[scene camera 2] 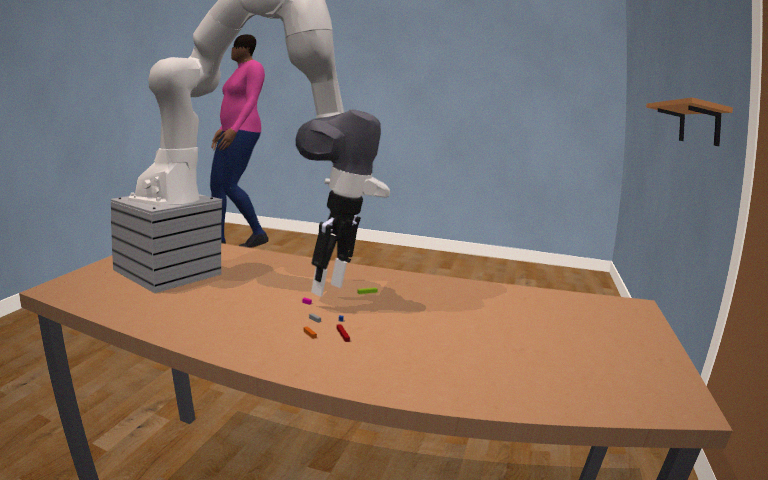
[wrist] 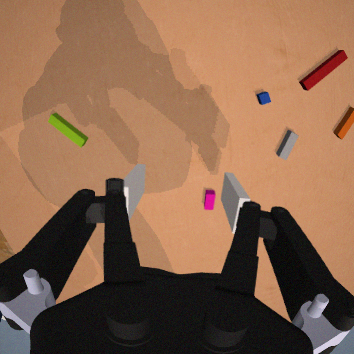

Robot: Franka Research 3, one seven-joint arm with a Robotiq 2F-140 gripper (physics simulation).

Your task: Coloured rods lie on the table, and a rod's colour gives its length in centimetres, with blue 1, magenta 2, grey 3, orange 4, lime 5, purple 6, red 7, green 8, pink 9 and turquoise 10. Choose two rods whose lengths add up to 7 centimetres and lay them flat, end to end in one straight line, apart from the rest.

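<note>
My gripper [scene camera 2: 329, 283] [wrist: 183, 181] is open, with its fingertips above the table. In the wrist view the magenta rod [wrist: 209, 199] [scene camera 2: 306, 301] shows between the fingers, nearer the right one, lying on the table below them. The lime rod [scene camera 2: 367, 290] [wrist: 68, 130] lies apart, to the left in the wrist view. The grey rod [scene camera 2: 314, 318] [wrist: 287, 144], the blue rod [scene camera 2: 340, 318] [wrist: 263, 98], the orange rod [scene camera 2: 309, 332] [wrist: 345, 123] and the red rod [scene camera 2: 343, 332] [wrist: 323, 70] lie separately on the other side. The orange rod is cut off at the wrist view's edge.
The wooden table [scene camera 2: 481, 362] carries the rods. The robot's base stands on a grey block [scene camera 2: 186, 243] at the table's left end. A person [scene camera 2: 243, 101] in a pink top stands behind the table. A wall shelf [scene camera 2: 689, 105] is at the right.
</note>
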